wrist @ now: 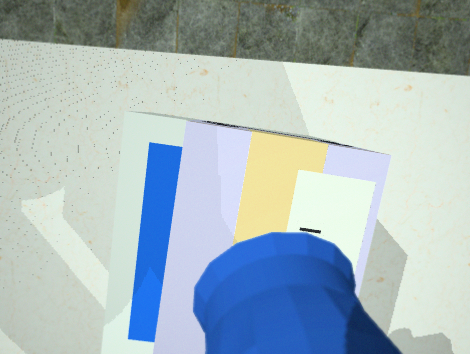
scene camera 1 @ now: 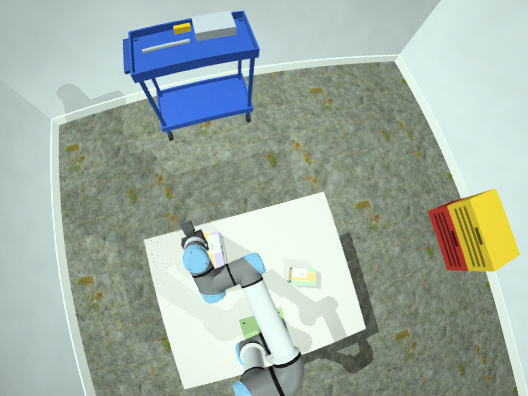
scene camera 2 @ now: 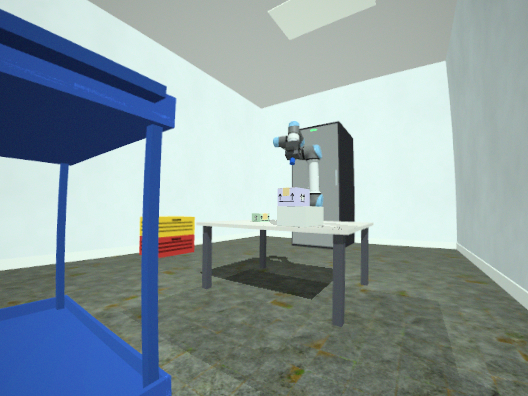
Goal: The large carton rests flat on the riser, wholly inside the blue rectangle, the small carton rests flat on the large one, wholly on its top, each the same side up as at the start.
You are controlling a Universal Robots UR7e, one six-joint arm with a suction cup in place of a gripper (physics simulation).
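The large lavender carton [scene camera 1: 215,246] [scene camera 2: 293,197] [wrist: 205,200] with orange tape and a white label sits flat on the pale riser [scene camera 2: 300,216] [wrist: 127,225]. In the wrist view a strip of the blue rectangle [wrist: 156,225] shows along its left side; no blue shows beyond its far or right edge. The small green and orange carton [scene camera 1: 303,276] [scene camera 2: 260,217] stands on the table, apart from the riser. My gripper, a blue suction cup [scene camera 2: 292,162] [wrist: 277,245], points down above the large carton with a gap, off and holding nothing. The arm hides it in scene camera 1.
The white table [scene camera 1: 300,215] [scene camera 2: 240,225] bears a green plate [scene camera 1: 248,326] by the arm's base. A blue cart [scene camera 1: 200,65] [scene camera 2: 151,250], a yellow and red cabinet [scene camera 1: 485,235] [scene camera 2: 167,227] and a tall grey cabinet [scene camera 2: 330,150] stand off the table.
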